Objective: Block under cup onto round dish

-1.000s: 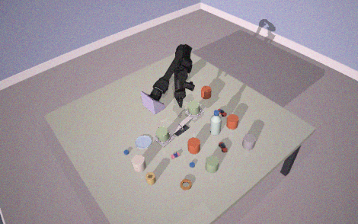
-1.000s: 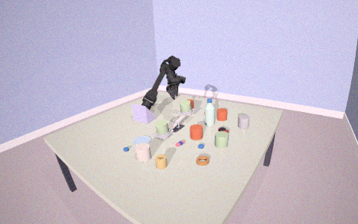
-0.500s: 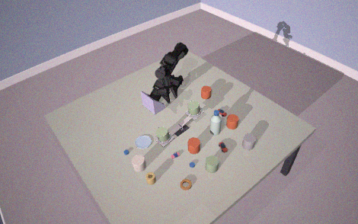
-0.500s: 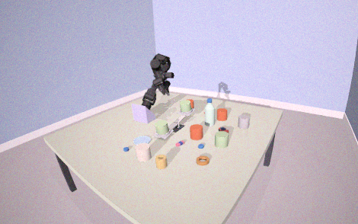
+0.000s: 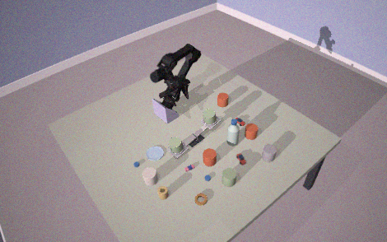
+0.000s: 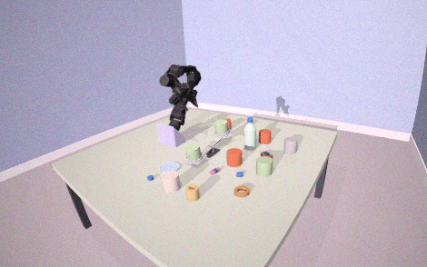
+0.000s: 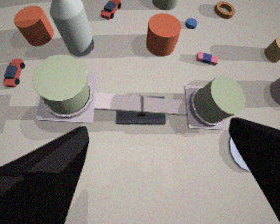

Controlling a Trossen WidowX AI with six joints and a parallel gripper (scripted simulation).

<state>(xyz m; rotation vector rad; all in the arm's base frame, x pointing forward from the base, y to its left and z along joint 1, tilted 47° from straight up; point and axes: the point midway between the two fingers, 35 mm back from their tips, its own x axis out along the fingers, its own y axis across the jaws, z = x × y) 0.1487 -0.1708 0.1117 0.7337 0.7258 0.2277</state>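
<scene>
My gripper tip is now 8 cm short of the teal block, 14 cm to the left of it and 19 cm above it. Also, from my gripper tip: round light-blue dish (1 cm behind, 23 cm to the right, 23 cm below); bottle (27 cm ahead, 12 cm to the left, 12 cm below); balance (9 cm ahead, 1 cm to the right, 19 cm below).
</scene>
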